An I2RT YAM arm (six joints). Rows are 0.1 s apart.
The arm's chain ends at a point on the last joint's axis. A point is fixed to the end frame.
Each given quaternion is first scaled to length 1.
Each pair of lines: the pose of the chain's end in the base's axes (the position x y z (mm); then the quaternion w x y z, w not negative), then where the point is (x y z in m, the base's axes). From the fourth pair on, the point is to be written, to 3 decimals.
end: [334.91 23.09 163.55 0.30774 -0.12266 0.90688 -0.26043]
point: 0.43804 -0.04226 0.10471
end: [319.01 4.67 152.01 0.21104 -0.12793 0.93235 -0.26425]
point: 0.40569 -0.06679 0.07619
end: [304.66 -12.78 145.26 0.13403 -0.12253 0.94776 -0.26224]
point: 0.37529 -0.08894 0.05820
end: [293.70 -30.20 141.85 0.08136 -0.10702 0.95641 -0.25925]
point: 0.351 -0.110 0.049
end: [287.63 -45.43 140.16 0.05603 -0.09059 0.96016 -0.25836]
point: 0.338 -0.128 0.045
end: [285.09 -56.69 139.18 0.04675 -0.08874 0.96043 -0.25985]
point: 0.333 -0.140 0.043
